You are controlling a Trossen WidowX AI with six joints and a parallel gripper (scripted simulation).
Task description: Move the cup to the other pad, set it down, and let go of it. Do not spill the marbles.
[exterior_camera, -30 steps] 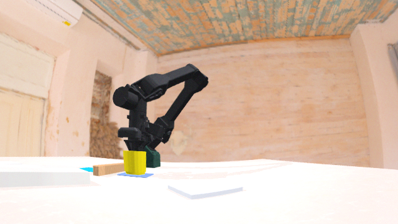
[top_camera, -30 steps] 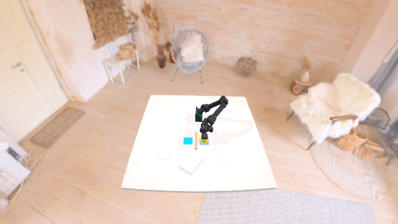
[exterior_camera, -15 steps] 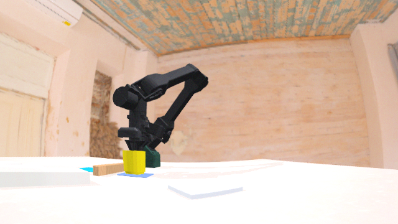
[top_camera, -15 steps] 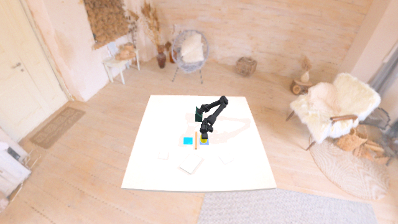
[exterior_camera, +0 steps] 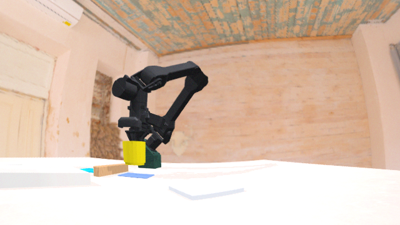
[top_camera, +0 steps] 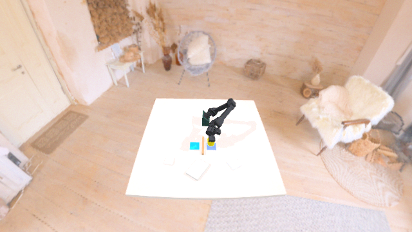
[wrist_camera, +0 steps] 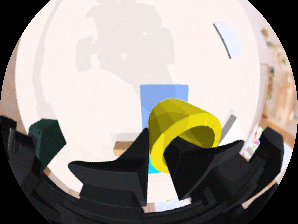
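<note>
Now: gripper tip 150 mm to the left of the cyan pad, 70 mm above it and 50 mm short of it. The rest, counted from my gripper tip: yellow cup 20 mm ahead; wooden bar 70 mm to the right, 60 mm below, 40 mm ahead.
</note>
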